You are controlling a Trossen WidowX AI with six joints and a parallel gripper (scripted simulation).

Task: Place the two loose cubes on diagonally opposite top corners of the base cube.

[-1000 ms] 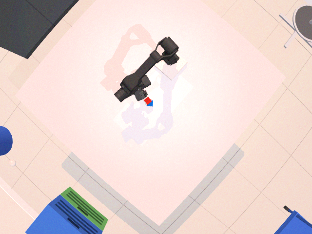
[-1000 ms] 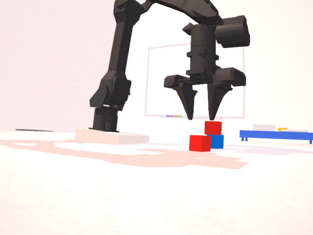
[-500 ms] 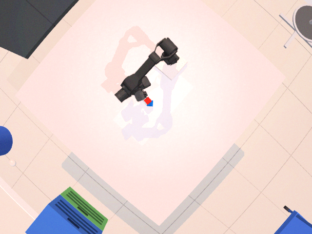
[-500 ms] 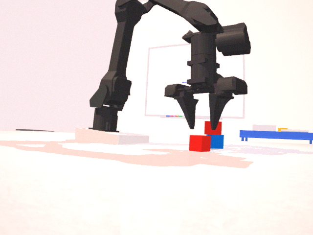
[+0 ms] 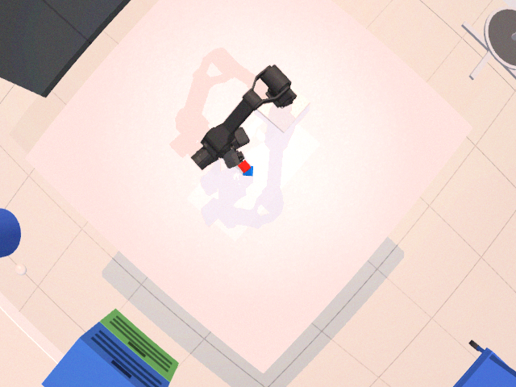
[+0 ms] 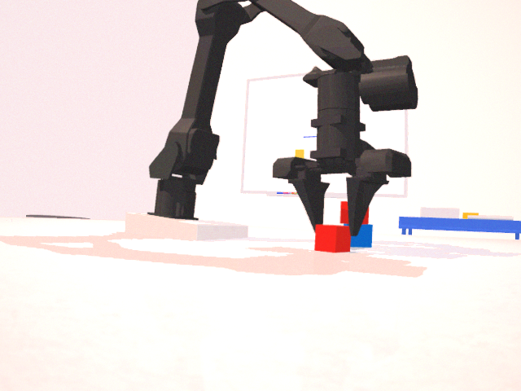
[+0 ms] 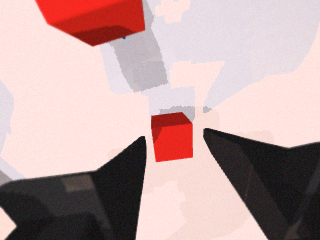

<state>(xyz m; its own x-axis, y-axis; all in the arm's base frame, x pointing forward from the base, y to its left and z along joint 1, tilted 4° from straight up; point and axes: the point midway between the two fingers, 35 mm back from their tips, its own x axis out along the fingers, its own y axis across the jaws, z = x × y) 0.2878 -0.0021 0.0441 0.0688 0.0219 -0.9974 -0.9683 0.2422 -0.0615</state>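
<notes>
The blue cube is 1 cm behind my gripper tip and 12 cm to the left of it.
</notes>
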